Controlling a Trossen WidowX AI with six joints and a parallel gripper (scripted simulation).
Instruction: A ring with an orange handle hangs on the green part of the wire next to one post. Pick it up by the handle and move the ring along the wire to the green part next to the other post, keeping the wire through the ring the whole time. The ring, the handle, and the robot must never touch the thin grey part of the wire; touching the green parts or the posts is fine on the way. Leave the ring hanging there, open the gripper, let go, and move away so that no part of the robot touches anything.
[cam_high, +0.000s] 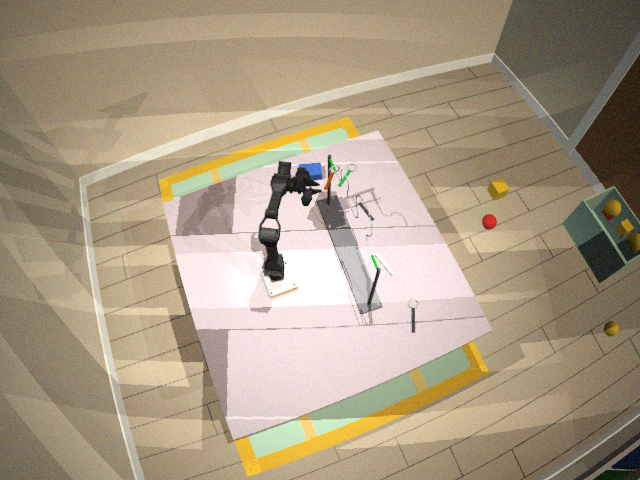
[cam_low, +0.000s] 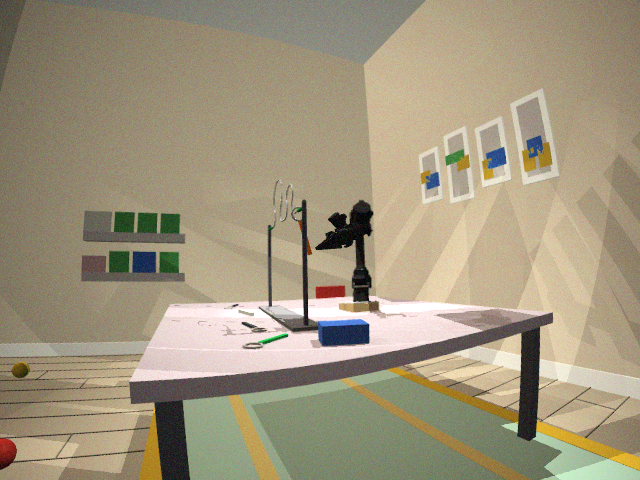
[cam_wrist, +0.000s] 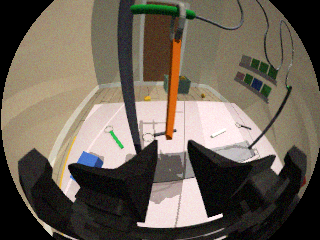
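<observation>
My gripper tip is 80 mm below the orange-handled ring and 50 mm short of it. Also, from my gripper tip: white stick: 340 mm to the right, 250 mm below, 230 mm ahead; then blue block: 270 mm to the left, 240 mm below, 10 mm ahead; then green-handled ring: 260 mm below, 230 mm to the left, 210 mm ahead.
</observation>
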